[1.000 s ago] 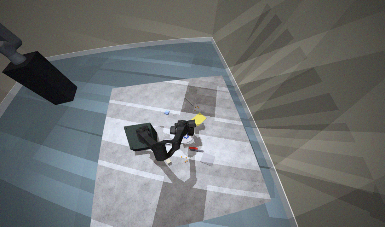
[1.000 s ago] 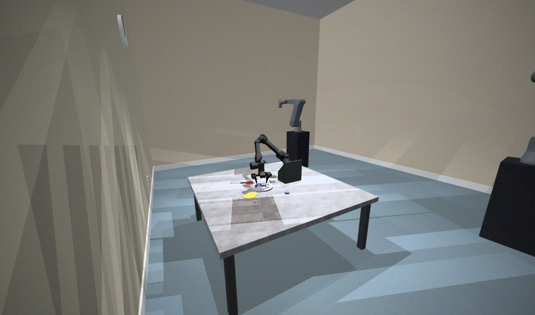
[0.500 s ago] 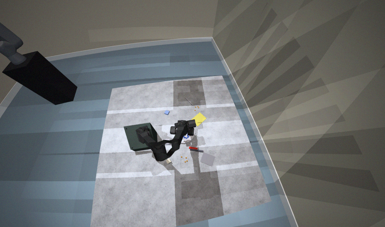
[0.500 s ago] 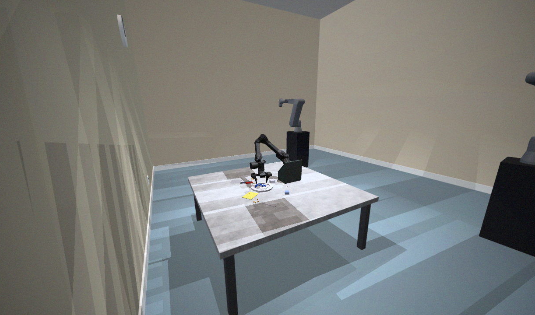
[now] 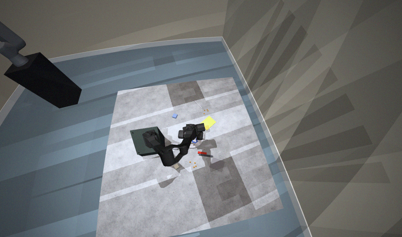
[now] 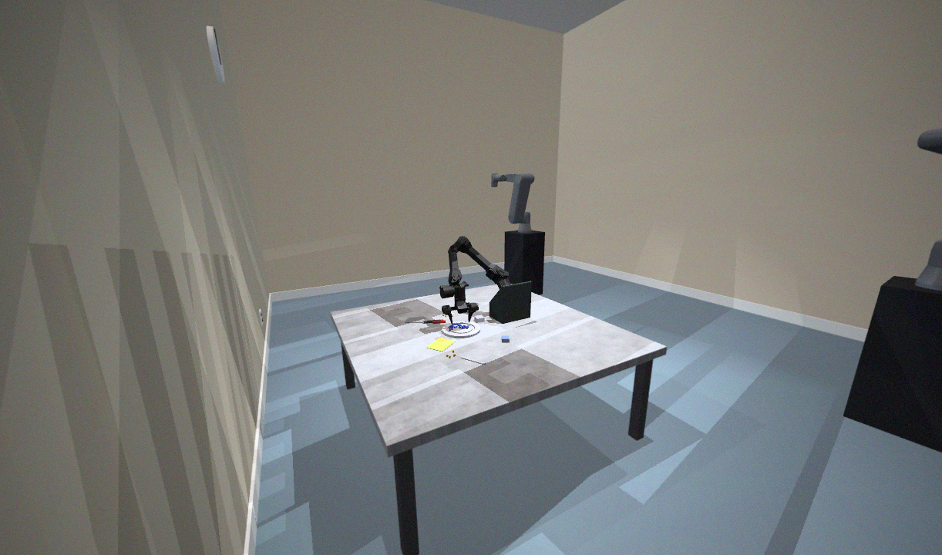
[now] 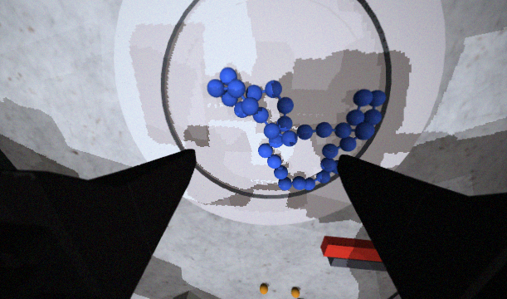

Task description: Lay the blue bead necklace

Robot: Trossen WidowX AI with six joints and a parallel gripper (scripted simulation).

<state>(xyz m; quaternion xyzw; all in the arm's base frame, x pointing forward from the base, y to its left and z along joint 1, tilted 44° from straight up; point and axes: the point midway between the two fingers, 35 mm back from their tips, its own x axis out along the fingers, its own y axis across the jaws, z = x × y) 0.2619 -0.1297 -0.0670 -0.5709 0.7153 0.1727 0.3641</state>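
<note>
Now: gripper tip 1 cm short of the round white bead board, 2 cm to the right of it and 2 cm above it. Also, from my gripper tip: cream cube: 16 cm behind, 19 cm to the right, 1 cm below; yellow sheet: 18 cm ahead, 12 cm to the left, 3 cm below; grey tool: 7 cm ahead, 15 cm to the right, 2 cm below.
</note>
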